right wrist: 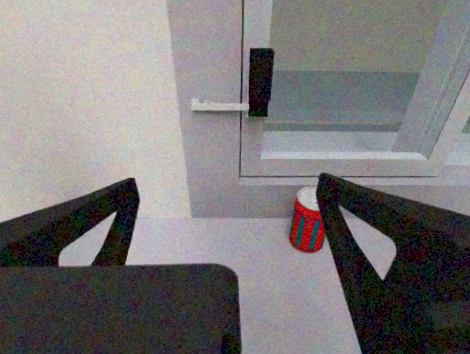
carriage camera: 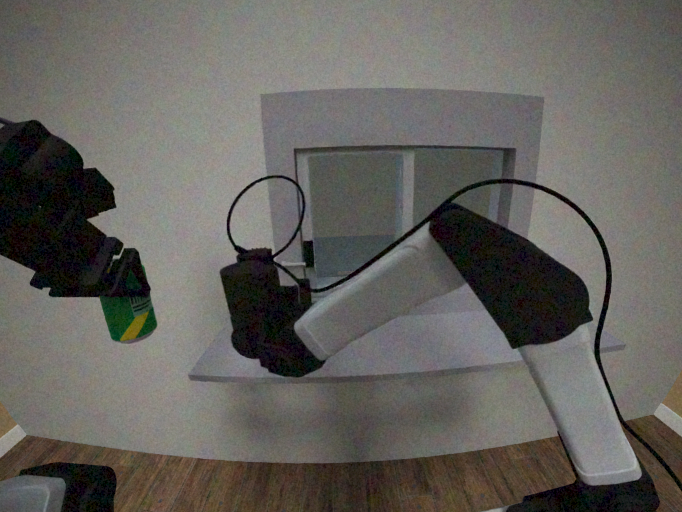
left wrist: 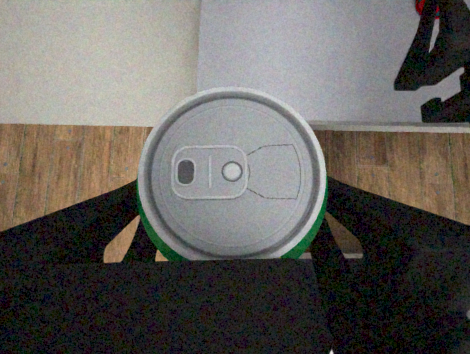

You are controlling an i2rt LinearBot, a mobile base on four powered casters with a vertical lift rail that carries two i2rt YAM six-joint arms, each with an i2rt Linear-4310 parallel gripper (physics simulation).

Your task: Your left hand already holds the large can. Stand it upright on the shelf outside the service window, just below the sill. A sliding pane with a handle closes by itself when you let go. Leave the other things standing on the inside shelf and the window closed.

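Frame: origin at the left arm's base, x ahead, y left, z up, level; metres.
Where they show: left gripper, fingertip midpoint: (carriage camera: 129,292) (left wrist: 232,179); right gripper, fingertip midpoint: (right wrist: 228,186) (carriage camera: 280,282).
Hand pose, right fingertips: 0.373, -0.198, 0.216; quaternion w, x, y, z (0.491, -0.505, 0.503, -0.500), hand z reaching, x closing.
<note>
Each offset is from my right fingertips to the top centre of the thing, as dx, dy, dz. "spot": to the spot under its first point. Level surfaces: height alone.
The large green can {-0.169, +0.205, +0.117} (carriage camera: 122,318) (left wrist: 230,220) has a silver lid and a yellow stripe. My left gripper (carriage camera: 125,278) (left wrist: 232,179) is shut on it and holds it in the air, left of the inside shelf {dz -0.234} (carriage camera: 429,349) (left wrist: 300,50) (right wrist: 270,305). My right gripper (right wrist: 228,186) is open and empty in front of the window; its fingers are hidden in the carriage camera. The sliding pane (carriage camera: 407,184) (right wrist: 345,167) is closed. Its dark handle {spot: +0.200, -0.043, +0.003} (carriage camera: 308,253) (right wrist: 260,82), with a white bar, is above the fingertips in the right wrist view. The outside shelf cannot be made out clearly.
A small red can {+0.168, -0.124, -0.146} (right wrist: 306,230) stands on the inside shelf below the pane, partly behind a right gripper finger. The window surround (carriage camera: 280,126) (right wrist: 205,165) stands around the opening. The right arm crosses in front of the window and shelf in the carriage camera.
</note>
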